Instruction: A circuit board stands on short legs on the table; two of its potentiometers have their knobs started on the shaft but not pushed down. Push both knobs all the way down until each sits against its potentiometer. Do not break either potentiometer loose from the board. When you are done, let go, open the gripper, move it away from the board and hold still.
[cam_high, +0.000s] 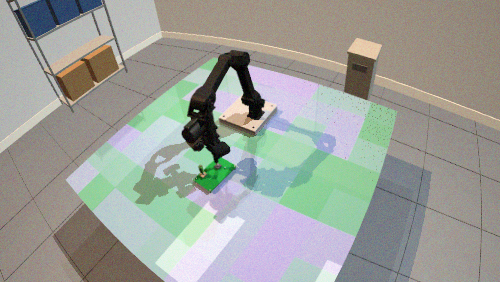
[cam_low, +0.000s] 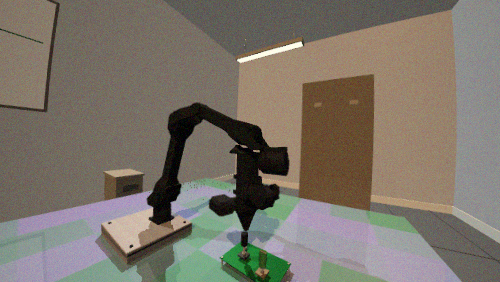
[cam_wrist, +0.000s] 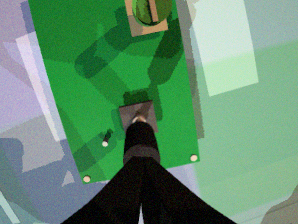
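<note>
Right now the dark knob is 3 cm below my gripper tip. From my gripper tip the other things lie so: potentiometer knob 6 cm ahead, 3 cm to the right, 3 cm below.
</note>
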